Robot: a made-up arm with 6 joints.
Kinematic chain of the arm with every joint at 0, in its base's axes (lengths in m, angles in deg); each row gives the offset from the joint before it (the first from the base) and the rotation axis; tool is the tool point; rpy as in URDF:
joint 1: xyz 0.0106 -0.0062 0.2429 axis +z
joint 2: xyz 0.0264 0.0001 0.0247 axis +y
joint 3: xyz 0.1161 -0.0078 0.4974 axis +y
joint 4: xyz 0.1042 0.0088 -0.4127 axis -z
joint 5: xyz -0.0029 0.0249 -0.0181 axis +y
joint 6: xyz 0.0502 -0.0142 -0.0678 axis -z
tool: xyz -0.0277 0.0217 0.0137 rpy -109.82 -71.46 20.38
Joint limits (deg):
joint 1: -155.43..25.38
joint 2: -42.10..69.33
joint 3: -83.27..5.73
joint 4: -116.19..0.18
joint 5: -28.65..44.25
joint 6: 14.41..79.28
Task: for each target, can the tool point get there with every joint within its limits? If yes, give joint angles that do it. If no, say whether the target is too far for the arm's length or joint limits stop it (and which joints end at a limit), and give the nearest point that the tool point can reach.
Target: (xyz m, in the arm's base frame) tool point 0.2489 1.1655 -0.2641
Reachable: no: too far | nearest point 0.5753 0.3637 -0.1062 | short by 0.880 m
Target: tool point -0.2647 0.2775 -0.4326
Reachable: no: joint limits stop it (at a limit: joint 1, joint 2, joint 4, joint 5) | nearest point -0.2685 -0.1095 -0.1176 | short by 0.499 m
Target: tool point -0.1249 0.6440 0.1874
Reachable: no: joint limits stop it (at a limit: joint 1, joint 3, joint 5, joint 6) | nearest point 0.1307 0.1532 0.1747 | short by 0.554 m
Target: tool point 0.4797 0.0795 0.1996
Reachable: yes | joints 10.35 23.69 -33.41 -99.13 24.70 25.16
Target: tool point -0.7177 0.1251 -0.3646
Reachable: no: joint limits stop it (at a limit: joint 1, joint 2, joint 4, joint 5, joint 6) | nearest point -0.5361 -0.2189 -0.1585 | short by 0.440 m
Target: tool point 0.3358 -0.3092 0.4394
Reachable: yes | joints -47.60 -7.88 -32.14 -74.63 17.36 42.82
